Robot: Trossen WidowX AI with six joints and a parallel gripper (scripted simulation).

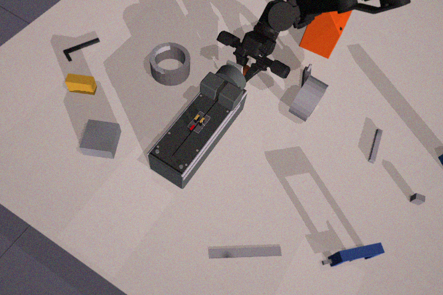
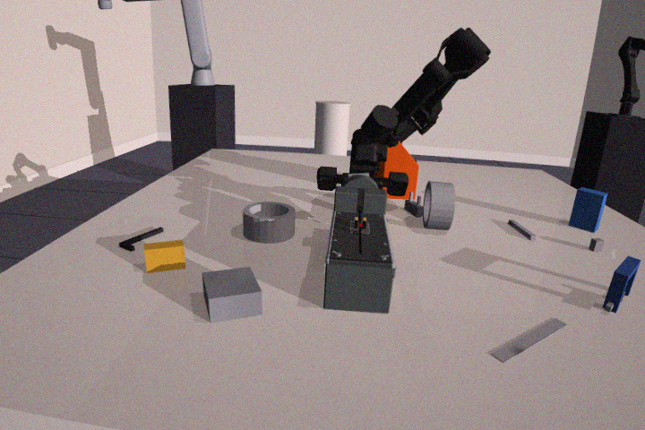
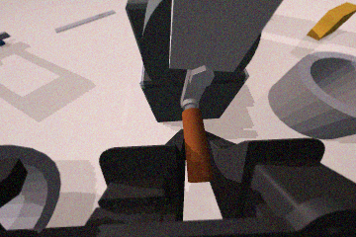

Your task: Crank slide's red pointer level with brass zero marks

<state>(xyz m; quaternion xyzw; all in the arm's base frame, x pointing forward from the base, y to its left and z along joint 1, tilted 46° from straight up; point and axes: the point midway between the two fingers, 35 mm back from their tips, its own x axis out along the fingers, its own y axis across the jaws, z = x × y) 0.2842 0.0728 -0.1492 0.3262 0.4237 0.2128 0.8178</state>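
Right now the red pointer is 190 mm ahead of my gripper tip, 50 mm above it and 10 mm to the left of it. From my gripper tip the other things lie so: grey cube (320 mm ahead, 140 mm to the right, 10 mm below); yellow block (290 mm to the right, 240 mm ahead, 10 mm below); crank handle (30 mm above, 20 mm behind).
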